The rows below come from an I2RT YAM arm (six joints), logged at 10 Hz.
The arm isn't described. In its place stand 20 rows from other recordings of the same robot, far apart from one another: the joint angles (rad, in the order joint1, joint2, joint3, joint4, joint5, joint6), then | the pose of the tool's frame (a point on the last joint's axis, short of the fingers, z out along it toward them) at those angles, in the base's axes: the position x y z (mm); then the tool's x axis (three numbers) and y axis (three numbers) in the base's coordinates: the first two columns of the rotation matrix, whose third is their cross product.
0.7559 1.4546 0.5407 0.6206 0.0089 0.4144 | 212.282 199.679 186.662 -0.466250 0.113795 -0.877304 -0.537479 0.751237 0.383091
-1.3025 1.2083 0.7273 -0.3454 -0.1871 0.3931 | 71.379 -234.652 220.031 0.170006 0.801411 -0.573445 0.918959 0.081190 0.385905
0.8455 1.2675 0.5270 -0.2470 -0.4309 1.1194 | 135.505 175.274 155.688 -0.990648 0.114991 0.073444 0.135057 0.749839 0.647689
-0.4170 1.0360 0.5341 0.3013 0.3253 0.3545 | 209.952 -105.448 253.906 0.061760 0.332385 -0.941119 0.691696 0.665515 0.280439
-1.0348 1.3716 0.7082 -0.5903 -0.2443 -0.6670 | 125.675 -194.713 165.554 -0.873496 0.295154 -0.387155 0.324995 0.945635 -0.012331
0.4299 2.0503 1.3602 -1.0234 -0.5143 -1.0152 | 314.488 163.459 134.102 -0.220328 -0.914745 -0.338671 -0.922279 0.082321 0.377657
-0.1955 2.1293 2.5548 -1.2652 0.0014 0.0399 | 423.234 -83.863 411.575 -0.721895 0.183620 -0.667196 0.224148 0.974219 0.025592
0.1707 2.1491 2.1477 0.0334 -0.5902 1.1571 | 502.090 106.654 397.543 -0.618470 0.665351 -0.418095 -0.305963 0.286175 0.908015
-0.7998 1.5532 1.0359 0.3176 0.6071 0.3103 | 235.712 -271.745 287.969 0.167204 0.187787 -0.967873 0.974168 0.119671 0.191510
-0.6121 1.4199 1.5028 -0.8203 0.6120 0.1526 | 230.384 -186.730 385.236 -0.419502 0.446530 -0.790335 0.892491 0.361876 -0.269269
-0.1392 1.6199 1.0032 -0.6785 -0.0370 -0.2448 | 294.652 -39.953 178.996 -0.955733 -0.110658 -0.272635 -0.106110 0.993858 -0.031417
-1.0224 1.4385 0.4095 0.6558 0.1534 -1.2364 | 133.293 -228.626 156.416 -0.929074 -0.269855 -0.252983 0.121584 0.423137 -0.897871
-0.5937 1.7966 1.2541 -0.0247 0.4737 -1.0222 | 329.956 -242.289 238.918 -0.929125 -0.288970 -0.230701 0.045938 0.528870 -0.847459
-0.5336 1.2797 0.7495 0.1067 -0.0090 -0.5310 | 246.276 -145.118 249.220 -0.559086 -0.257850 -0.787995 0.253313 0.851844 -0.458470
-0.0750 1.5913 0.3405 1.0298 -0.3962 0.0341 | 263.966 -6.057 140.337 -0.228906 0.048741 -0.972227 -0.298715 0.947043 0.117810
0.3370 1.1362 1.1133 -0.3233 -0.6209 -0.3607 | 230.976 102.872 372.399 -0.022437 -0.312027 -0.949808 -0.847891 0.509302 -0.147284
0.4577 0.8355 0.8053 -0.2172 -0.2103 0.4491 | 171.741 92.882 335.220 -0.464342 0.244578 -0.851216 -0.457484 0.756724 0.466987
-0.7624 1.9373 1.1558 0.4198 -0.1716 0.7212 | 317.191 -294.521 191.397 0.180882 0.726874 -0.662523 0.593307 0.456609 0.662944
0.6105 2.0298 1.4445 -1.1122 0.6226 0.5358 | 307.959 190.131 162.744 -0.967472 -0.170735 -0.186672 -0.037408 0.826345 -0.561920
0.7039 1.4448 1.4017 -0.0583 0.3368 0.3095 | 267.740 211.873 413.905 -0.183213 0.221554 -0.957782 -0.319586 0.907932 0.271155
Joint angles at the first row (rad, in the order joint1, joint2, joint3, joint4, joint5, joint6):
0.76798 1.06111 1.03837 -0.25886 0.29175 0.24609
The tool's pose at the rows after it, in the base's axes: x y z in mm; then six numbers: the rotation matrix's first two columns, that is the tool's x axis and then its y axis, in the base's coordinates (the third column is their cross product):
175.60 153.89 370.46 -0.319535 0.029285 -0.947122 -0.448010 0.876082 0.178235
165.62 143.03 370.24 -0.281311 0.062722 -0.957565 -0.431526 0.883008 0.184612
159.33 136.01 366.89 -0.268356 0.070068 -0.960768 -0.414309 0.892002 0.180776
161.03 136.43 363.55 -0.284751 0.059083 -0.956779 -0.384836 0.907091 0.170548
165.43 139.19 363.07 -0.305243 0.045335 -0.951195 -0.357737 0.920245 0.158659
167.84 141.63 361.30 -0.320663 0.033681 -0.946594 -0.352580 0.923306 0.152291
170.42 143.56 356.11 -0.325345 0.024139 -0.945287 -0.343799 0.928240 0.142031
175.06 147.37 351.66 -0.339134 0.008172 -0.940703 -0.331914 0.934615 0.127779
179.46 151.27 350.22 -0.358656 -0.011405 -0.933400 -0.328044 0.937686 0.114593
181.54 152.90 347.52 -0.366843 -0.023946 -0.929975 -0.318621 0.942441 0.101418
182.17 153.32 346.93 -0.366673 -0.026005 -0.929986 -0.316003 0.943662 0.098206
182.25 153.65 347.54 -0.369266 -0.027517 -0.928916 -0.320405 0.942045 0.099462
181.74 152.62 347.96 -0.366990 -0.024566 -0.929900 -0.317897 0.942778 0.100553
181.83 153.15 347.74 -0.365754 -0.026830 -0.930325 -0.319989 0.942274 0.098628
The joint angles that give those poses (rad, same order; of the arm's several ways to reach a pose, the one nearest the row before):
0.75315 1.02916 1.03114 -0.27903 0.22178 0.24848
0.75239 0.96302 0.98264 -0.25001 0.24872 0.24813
0.75218 0.92135 0.94912 -0.24788 0.27142 0.24589
0.75286 0.93098 0.95104 -0.26925 0.30067 0.25162
0.75202 0.95887 0.97343 -0.29760 0.32466 0.25779
0.75315 0.97551 0.98181 -0.31120 0.32801 0.26056
0.75306 0.98624 0.96969 -0.30002 0.33798 0.25734
0.75304 1.01212 0.97245 -0.30138 0.34961 0.25599
0.75254 1.04100 0.99154 -0.32108 0.35098 0.25494
0.75316 1.05376 0.99323 -0.32700 0.36235 0.25231
0.75314 1.05681 0.99286 -0.32515 0.36591 0.25086
0.75316 1.05858 0.99707 -0.32956 0.36047 0.25108
0.75166 1.05405 0.99533 -0.32924 0.36189 0.25140
0.75305 1.05537 0.99481 -0.32676 0.36202 0.24910

